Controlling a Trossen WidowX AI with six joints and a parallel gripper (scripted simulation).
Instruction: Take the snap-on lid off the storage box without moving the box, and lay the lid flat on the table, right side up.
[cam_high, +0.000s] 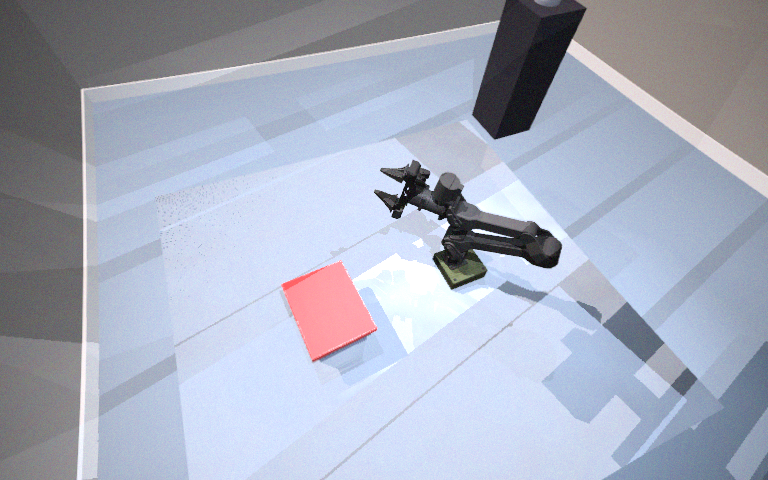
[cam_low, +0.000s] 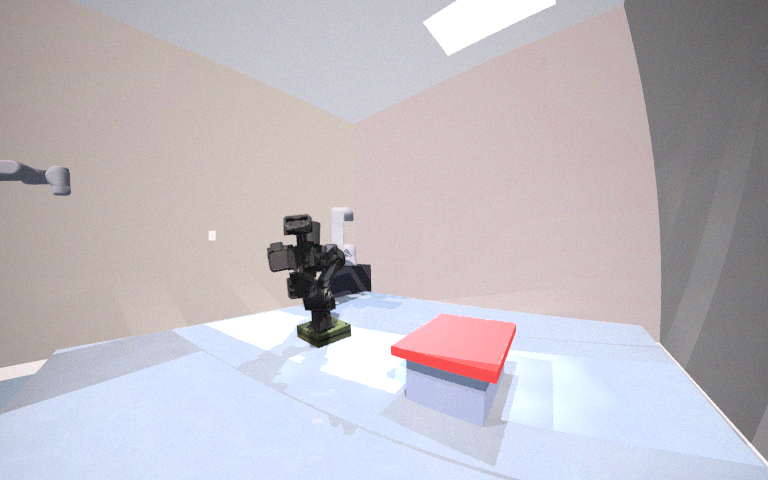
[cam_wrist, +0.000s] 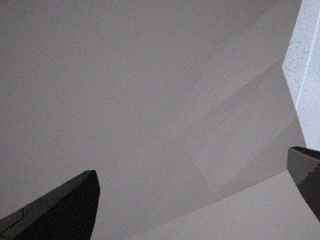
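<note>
The red lid lies 240 mm ahead of my gripper tip, 230 mm to the left of it and 180 mm below it. Also, from my gripper tip: box (240 mm ahead, 230 mm to the left, 230 mm below).
</note>
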